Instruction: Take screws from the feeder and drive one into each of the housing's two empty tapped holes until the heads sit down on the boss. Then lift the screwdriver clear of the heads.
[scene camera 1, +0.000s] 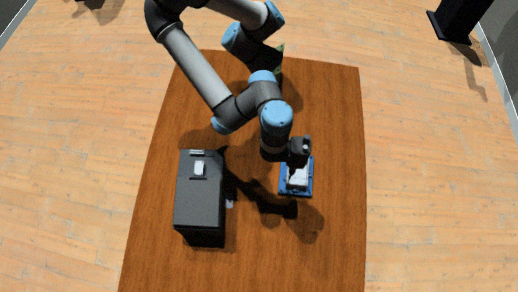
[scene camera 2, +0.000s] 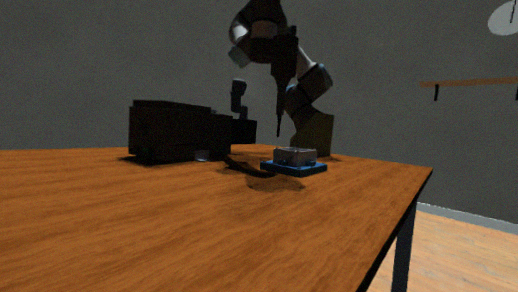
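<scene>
The screwdriver (scene camera 1: 294, 171) (scene camera 2: 278, 135) points down, its slim tip a little above the back left part of the light grey, open-topped housing (scene camera 1: 299, 180) (scene camera 2: 295, 157). In the scene camera 2 view a gap shows between tip and housing. Whether a screw is on the tip is too dark and small to tell. The housing sits on a blue fixture plate (scene camera 1: 295, 193) (scene camera 2: 301, 172). The tapped holes and any screw heads cannot be made out; the tool covers part of the housing from above. The dark box-shaped feeder (scene camera 1: 198, 202) (scene camera 2: 170, 131) stands left of the housing.
The wooden table (scene camera 1: 330, 225) (scene camera 2: 200, 225) carries everything. A small light part (scene camera 1: 229, 203) (scene camera 2: 202, 156) sticks out low at the feeder's side. The arm's forearm (scene camera 1: 195, 65) reaches over the table behind the feeder. A wall shelf (scene camera 2: 470, 82) is in the background.
</scene>
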